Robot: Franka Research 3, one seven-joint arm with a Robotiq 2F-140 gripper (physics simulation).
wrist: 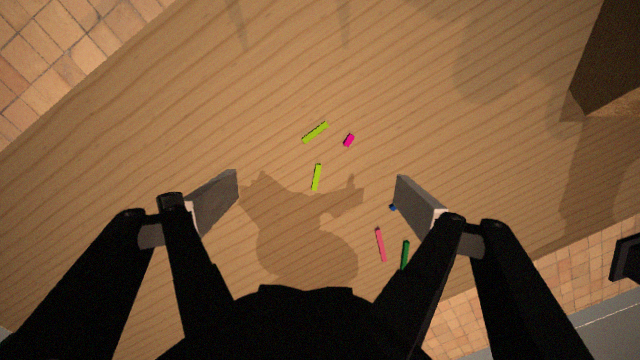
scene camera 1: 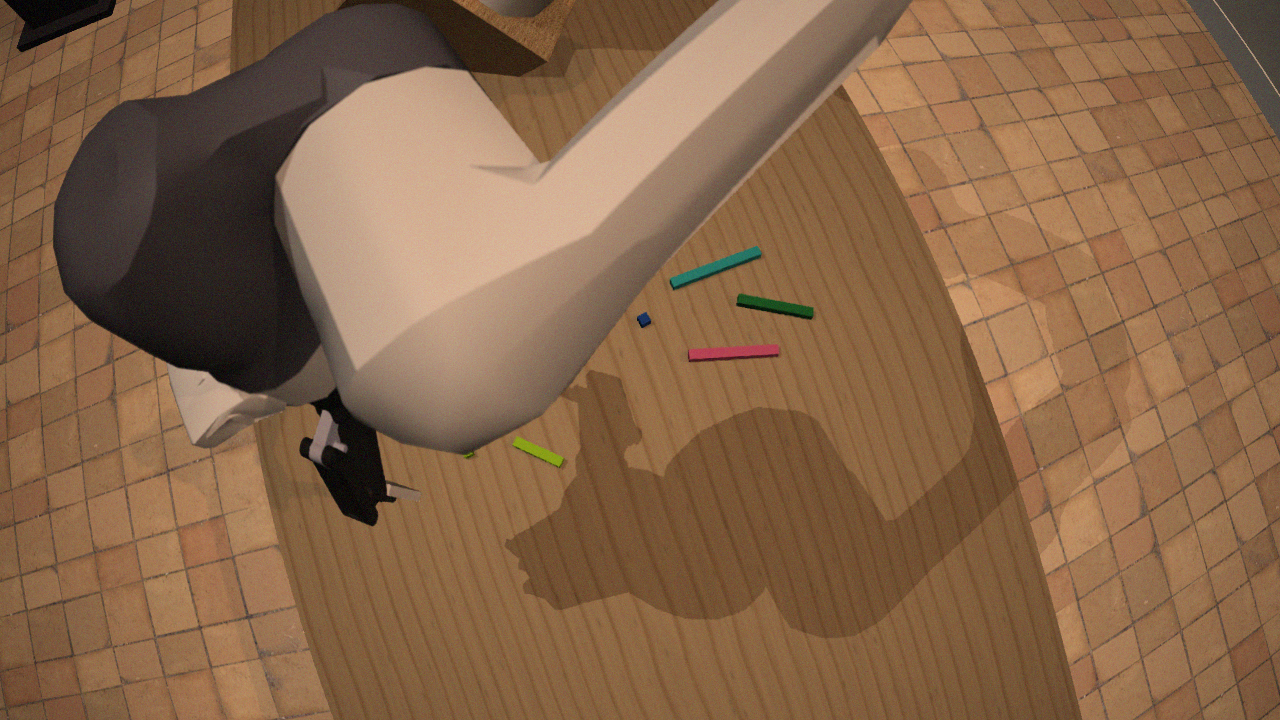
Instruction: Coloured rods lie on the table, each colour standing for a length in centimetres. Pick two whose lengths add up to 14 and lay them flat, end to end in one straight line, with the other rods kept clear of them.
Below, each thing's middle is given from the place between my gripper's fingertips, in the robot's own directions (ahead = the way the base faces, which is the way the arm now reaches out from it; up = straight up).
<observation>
I see my gripper 5 cm past the pink-red rod point(scene camera 1: 758, 351), 27 cm to the right of it and 18 cm above it. From my hand the other things lie so: dark green rod point(scene camera 1: 747, 301) (9 cm behind, 32 cm to the left, 18 cm below); teal rod point(scene camera 1: 751, 254) (14 cm behind, 27 cm to the left, 18 cm below).
</observation>
